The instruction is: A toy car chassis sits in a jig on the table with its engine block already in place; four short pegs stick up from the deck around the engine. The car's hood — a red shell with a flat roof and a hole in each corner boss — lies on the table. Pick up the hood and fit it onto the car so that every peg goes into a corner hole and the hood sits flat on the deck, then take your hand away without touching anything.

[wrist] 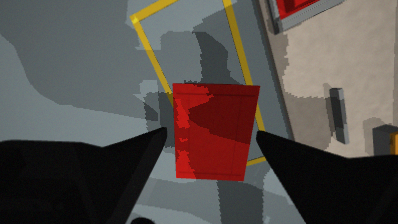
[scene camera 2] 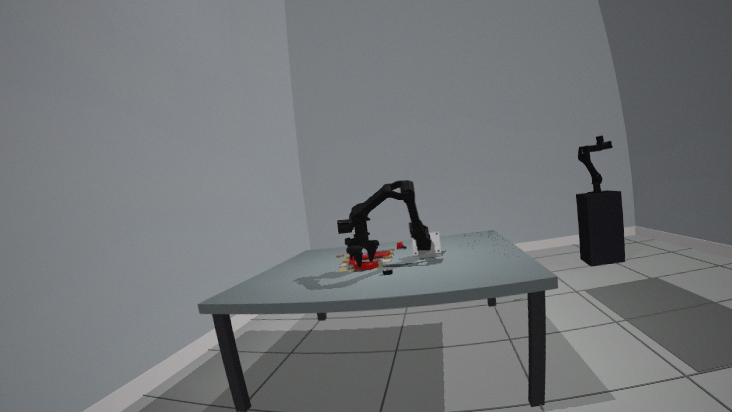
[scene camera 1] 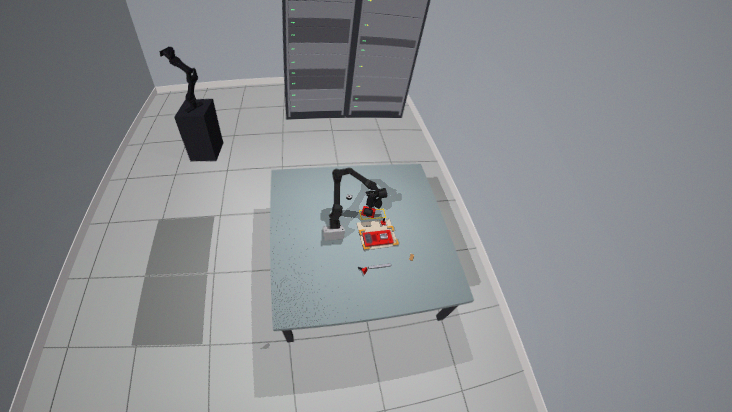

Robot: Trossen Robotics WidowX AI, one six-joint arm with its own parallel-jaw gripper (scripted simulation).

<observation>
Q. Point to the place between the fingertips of my gripper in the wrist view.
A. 211,133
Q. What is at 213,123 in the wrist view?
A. A red hood.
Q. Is my gripper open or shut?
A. Open.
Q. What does my gripper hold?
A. Nothing.
</observation>
